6 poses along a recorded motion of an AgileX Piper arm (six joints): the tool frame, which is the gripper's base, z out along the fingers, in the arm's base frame.
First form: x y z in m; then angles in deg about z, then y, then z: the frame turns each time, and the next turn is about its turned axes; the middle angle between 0 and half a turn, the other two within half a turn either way.
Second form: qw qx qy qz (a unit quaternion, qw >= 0); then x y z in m. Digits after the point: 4 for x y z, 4 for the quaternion.
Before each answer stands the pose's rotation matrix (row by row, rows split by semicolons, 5 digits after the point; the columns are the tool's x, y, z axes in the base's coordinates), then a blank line. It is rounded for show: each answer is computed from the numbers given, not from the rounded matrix.
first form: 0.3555 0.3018 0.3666 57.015 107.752 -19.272
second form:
0.12016 -0.84659 0.51850; -0.42111 0.42950 0.79887; -0.89902 -0.31434 -0.30490

0.5578 -0.4989 0.6353 0.1907 0.3555 0.3018 0.3666
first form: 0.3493 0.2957 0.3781 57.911 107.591 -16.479
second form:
0.08637 -0.85797 0.50639; -0.39622 0.43678 0.80761; -0.91408 -0.27040 -0.30222

0.5525 -0.4878 0.6428 0.2089 0.3493 0.2957 0.3781
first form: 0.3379 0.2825 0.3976 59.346 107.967 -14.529
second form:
0.06357 -0.87221 0.48499; -0.38478 0.42698 0.81831; -0.92081 -0.23864 -0.30847

0.5436 -0.4861 0.6465 0.2242 0.3379 0.2825 0.3976
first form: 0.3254 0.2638 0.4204 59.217 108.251 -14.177
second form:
0.05501 -0.87220 0.48604; -0.38621 0.43030 0.81589; -0.92077 -0.23260 -0.31318

0.5413 -0.4842 0.6497 0.2244 0.3254 0.2638 0.4204
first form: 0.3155 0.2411 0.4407 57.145 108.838 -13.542
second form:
0.02640 -0.85771 0.51346; -0.39074 0.46392 0.79505; -0.92012 -0.22162 -0.32289

0.5402 -0.4705 0.6634 0.2161 0.3155 0.2411 0.4407
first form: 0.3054 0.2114 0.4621 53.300 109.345 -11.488
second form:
-0.03432 -0.82514 0.56388; -0.37930 0.53276 0.75651; -0.92464 -0.18792 -0.33126

0.5402 -0.4371 0.6889 0.2063 0.3054 0.2114 0.4621
